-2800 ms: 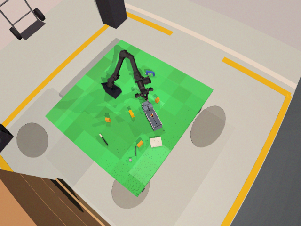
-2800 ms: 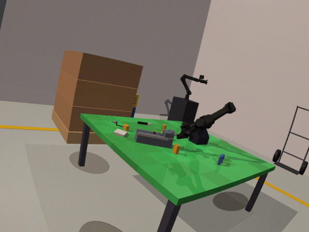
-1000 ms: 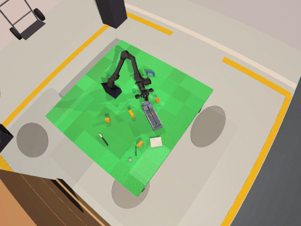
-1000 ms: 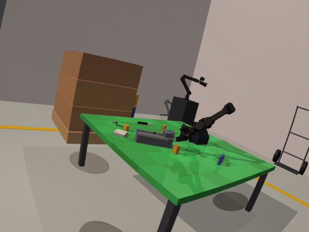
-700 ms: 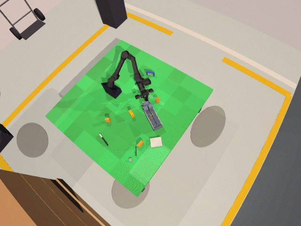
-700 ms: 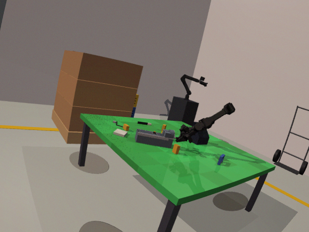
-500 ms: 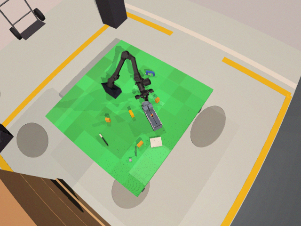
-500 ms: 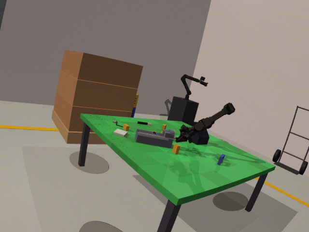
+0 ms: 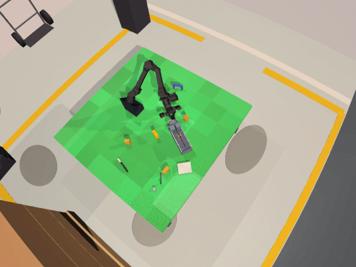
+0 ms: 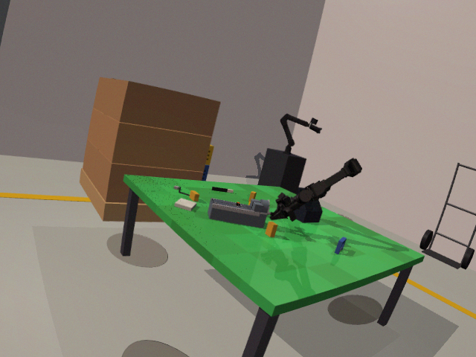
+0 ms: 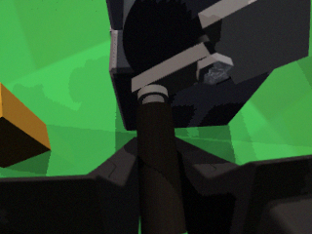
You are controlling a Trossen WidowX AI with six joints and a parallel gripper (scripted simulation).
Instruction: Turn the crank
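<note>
The dark handle is 20 mm behind my gripper tip, 10 mm to the left of it and 30 mm above it. The rest, counted from my gripper tip: blue bracket: 180 mm behind, 310 mm to the left, 10 mm below; red pointer: 130 mm ahead, 100 mm to the right, 40 mm above; white pad: 300 mm ahead, 290 mm to the right, 30 mm below.
</note>
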